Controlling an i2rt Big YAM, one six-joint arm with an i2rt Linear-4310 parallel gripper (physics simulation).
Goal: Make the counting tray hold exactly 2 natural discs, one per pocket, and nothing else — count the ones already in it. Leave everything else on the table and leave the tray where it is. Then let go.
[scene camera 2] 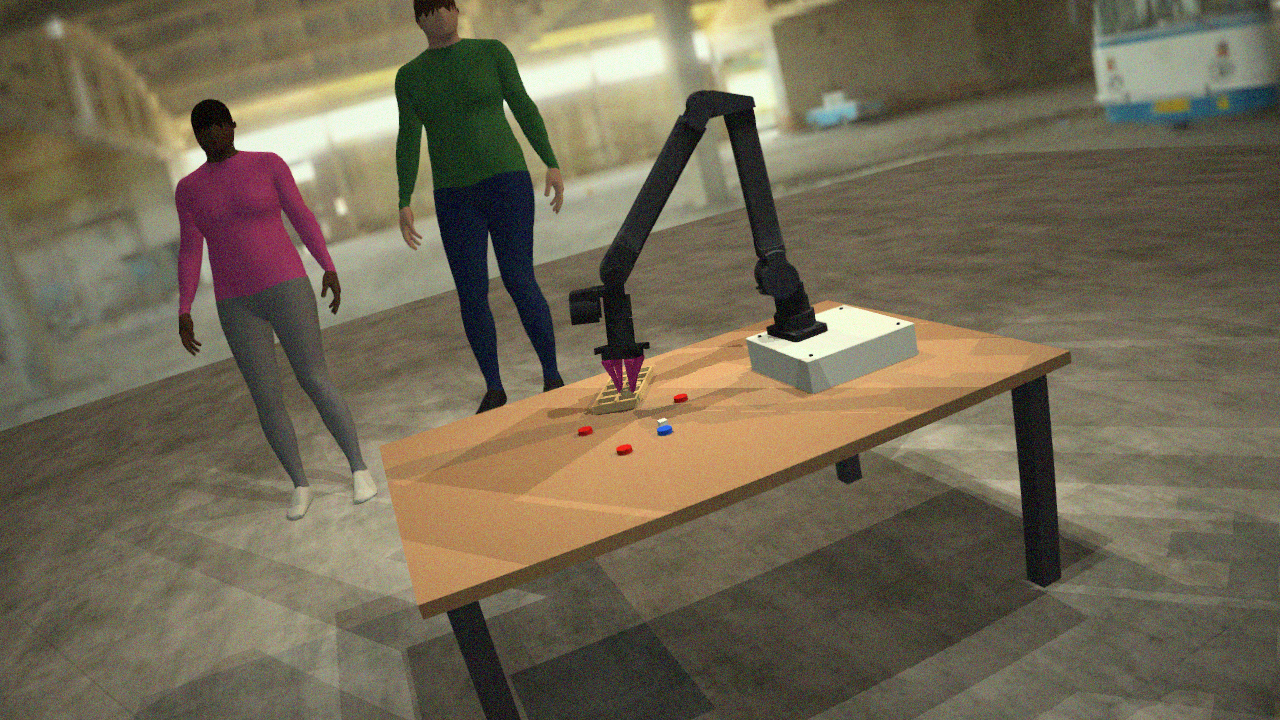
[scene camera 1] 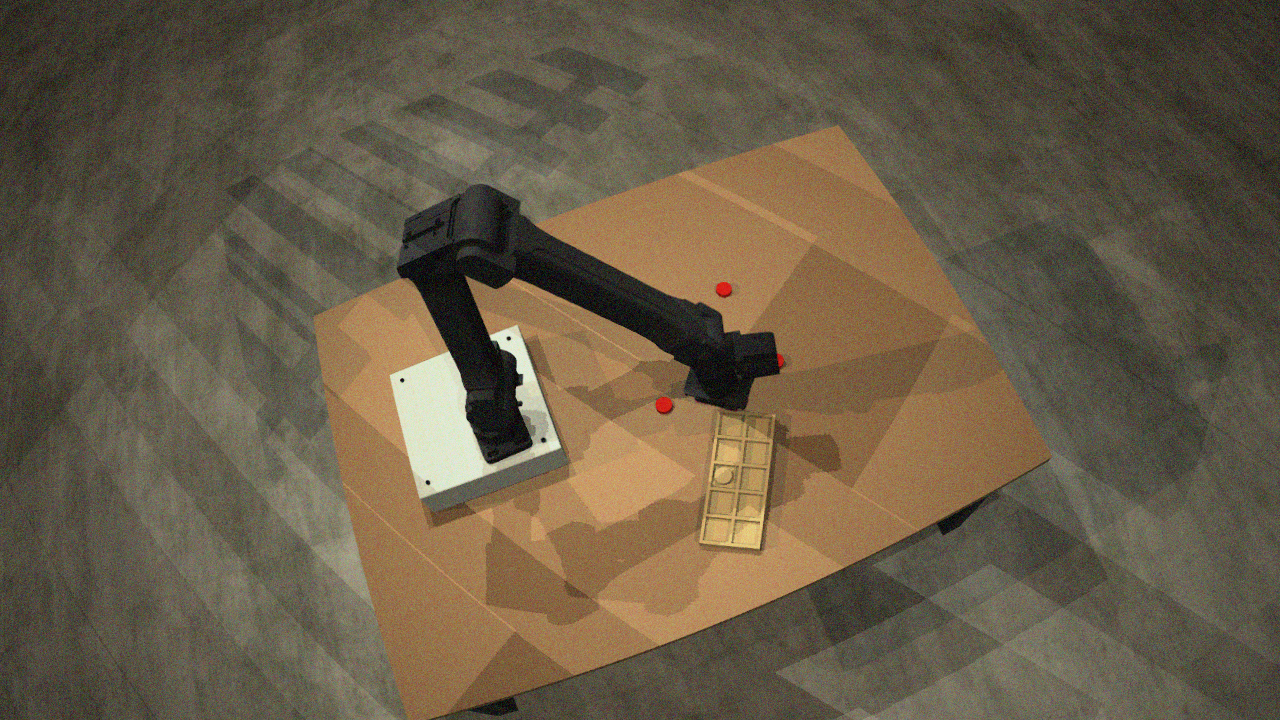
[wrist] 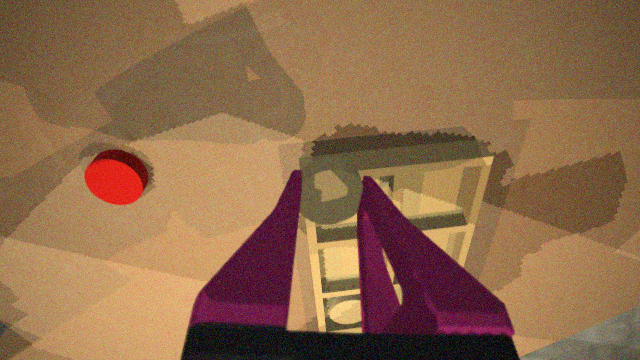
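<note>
My gripper (scene camera 2: 627, 388) (wrist: 330, 183) is shut on a natural disc (wrist: 331, 192) and holds it above the near-end corner pocket of the counting tray, as the wrist view shows. The pale wooden counting tray (scene camera 1: 738, 414) (scene camera 2: 617, 410) (wrist: 482, 192) has two columns of pockets and lies on the table. One natural disc (scene camera 1: 722, 475) (wrist: 346, 312) lies in a pocket of the column nearer the robot base. In scene camera 1 the fingers and the held disc are hidden under the arm's wrist.
Red discs (scene camera 1: 663, 405) (scene camera 1: 724, 289) (scene camera 2: 623, 449) (scene camera 2: 585, 430) (wrist: 115, 180) lie on the table around the gripper. A blue disc (scene camera 2: 664, 430) and a small white piece (scene camera 2: 662, 421) lie close together. The white base box (scene camera 1: 447, 420) (scene camera 2: 832, 344) carries the arm.
</note>
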